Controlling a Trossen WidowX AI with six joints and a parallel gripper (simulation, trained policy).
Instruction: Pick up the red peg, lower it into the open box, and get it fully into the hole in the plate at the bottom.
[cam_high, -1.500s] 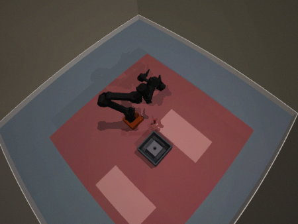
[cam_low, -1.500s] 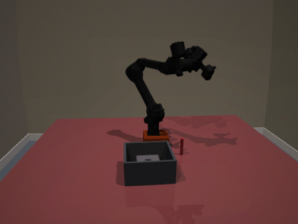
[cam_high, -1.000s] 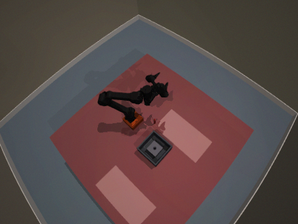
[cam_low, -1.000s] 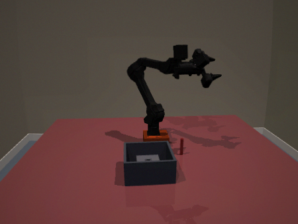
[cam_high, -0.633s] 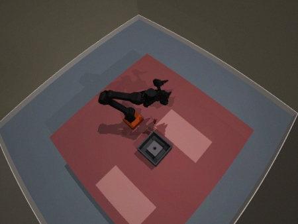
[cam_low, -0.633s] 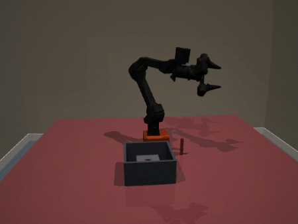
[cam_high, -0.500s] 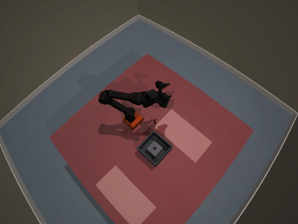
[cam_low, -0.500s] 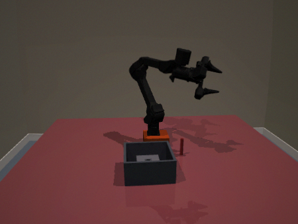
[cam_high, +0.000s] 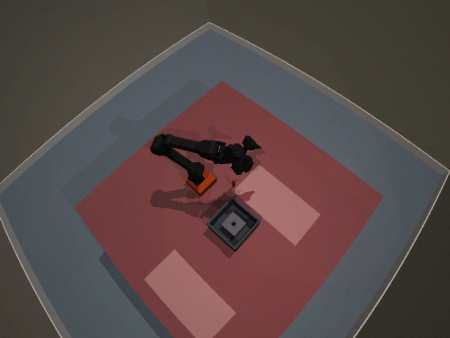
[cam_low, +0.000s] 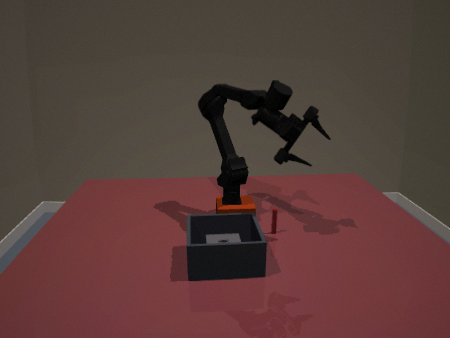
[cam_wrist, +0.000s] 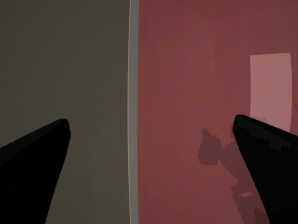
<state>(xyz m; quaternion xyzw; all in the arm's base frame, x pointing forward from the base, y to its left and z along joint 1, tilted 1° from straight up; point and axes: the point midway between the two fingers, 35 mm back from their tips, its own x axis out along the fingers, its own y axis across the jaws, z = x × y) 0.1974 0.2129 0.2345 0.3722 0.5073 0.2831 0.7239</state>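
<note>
Right now the red peg is 50 mm behind my gripper tip, 120 mm to the right of it and 230 mm below it. Round my gripper tip: dark box: 110 mm ahead, 280 mm to the right, 240 mm below; then grey plate: 110 mm ahead, 280 mm to the right, 220 mm below.
</note>
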